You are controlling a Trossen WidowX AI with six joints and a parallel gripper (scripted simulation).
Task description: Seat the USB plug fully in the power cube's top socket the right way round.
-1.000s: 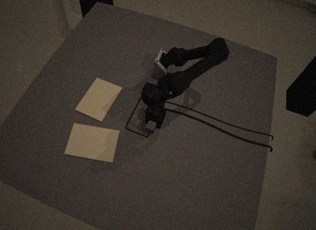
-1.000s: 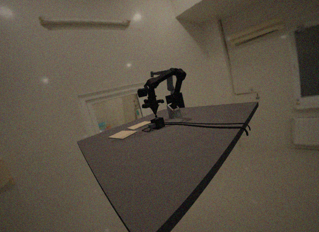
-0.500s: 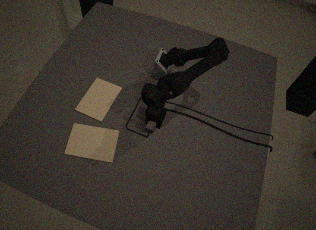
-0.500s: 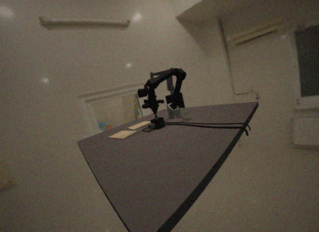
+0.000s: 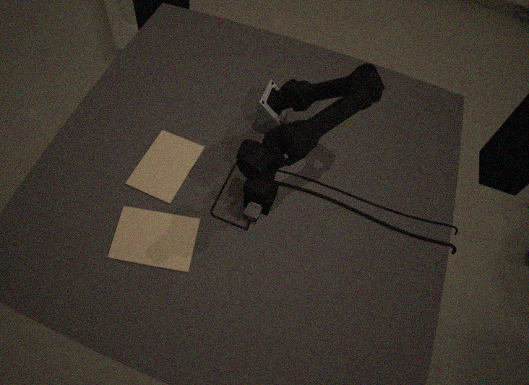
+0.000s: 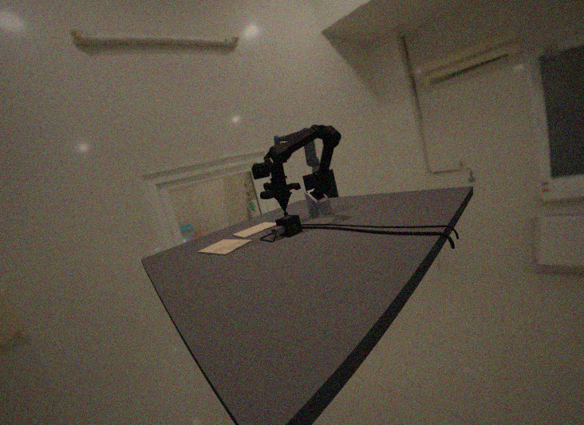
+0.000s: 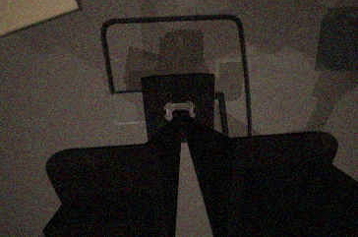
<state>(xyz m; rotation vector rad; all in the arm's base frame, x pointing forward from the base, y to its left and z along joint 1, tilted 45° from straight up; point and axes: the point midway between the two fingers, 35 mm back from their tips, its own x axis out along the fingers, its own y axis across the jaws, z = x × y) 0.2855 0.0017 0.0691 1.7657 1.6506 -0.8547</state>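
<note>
Now: gripper tip 2 cm above the USB plug. Round my gripper tip: USB socket (4 cm below).
</note>
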